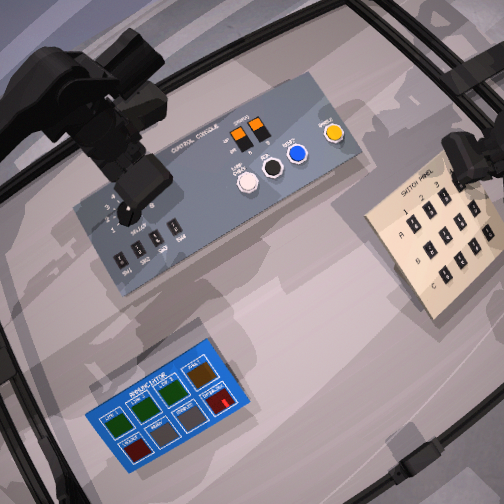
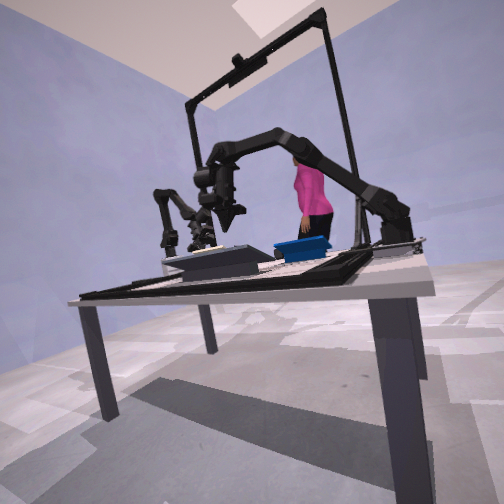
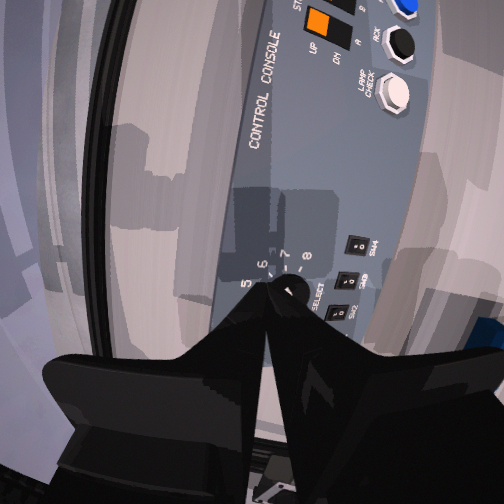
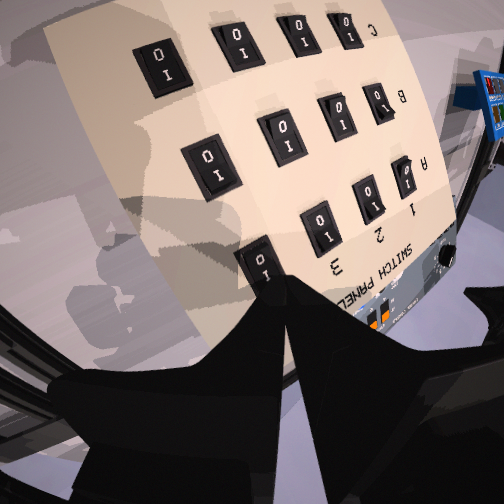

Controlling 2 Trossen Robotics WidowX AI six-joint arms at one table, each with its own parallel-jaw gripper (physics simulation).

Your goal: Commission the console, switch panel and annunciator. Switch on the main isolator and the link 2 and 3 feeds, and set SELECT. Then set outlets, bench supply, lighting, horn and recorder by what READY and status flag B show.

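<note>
The grey control console (image 1: 210,210) (image 3: 320,165) (image 2: 220,260) lies at the back left. My left gripper (image 1: 126,219) (image 3: 267,291) (image 2: 226,225) is shut and empty, its tips against the black SELECT knob (image 3: 295,287), beside the marks 6 and 7. The beige switch panel (image 1: 400,247) (image 4: 165,120) lies at the right. My right gripper (image 1: 459,184) (image 4: 280,289) (image 2: 200,244) is shut and empty, its tips at the near end of the fourth rocker of row A (image 4: 259,262). The blue annunciator (image 1: 226,369) (image 2: 302,248) (image 4: 492,107) shows three green tiles; its READY tile (image 1: 165,434) is grey.
Both status flags (image 1: 248,132) show orange at their upper ends. White, black, blue and yellow push buttons (image 1: 247,182) sit on the console's right half. A black frame rail (image 1: 250,40) runs around the table. A person in pink (image 2: 311,192) stands behind the table.
</note>
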